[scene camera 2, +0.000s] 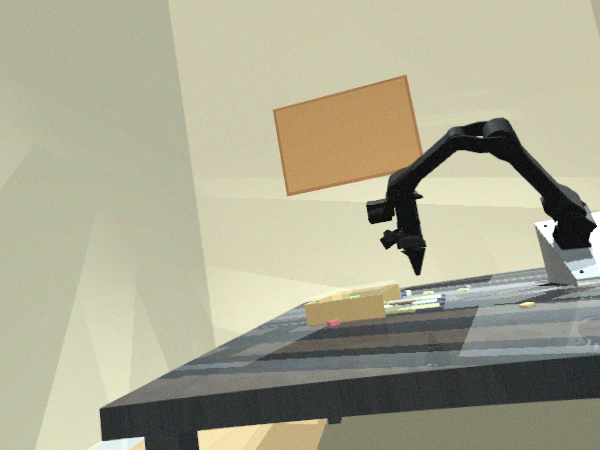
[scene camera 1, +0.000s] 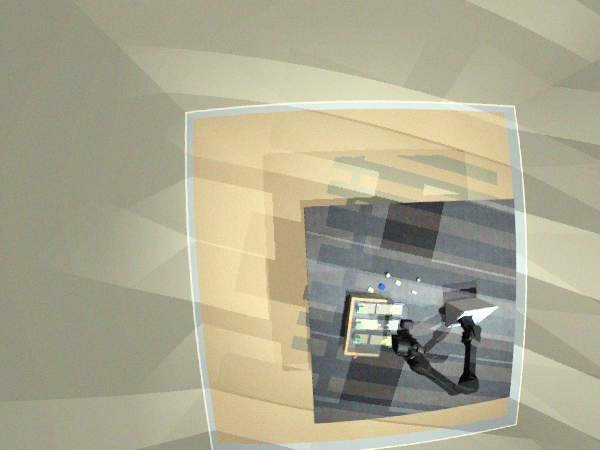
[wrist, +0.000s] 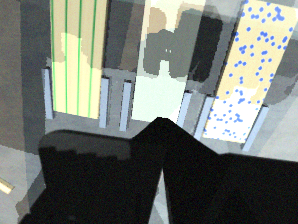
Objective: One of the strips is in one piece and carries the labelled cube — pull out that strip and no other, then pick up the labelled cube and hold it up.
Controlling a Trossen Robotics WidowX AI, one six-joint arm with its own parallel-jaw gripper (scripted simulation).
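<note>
The wrist view shows my gripper, which is shut and holds nothing. A shallow tan tray is also visible.
</note>
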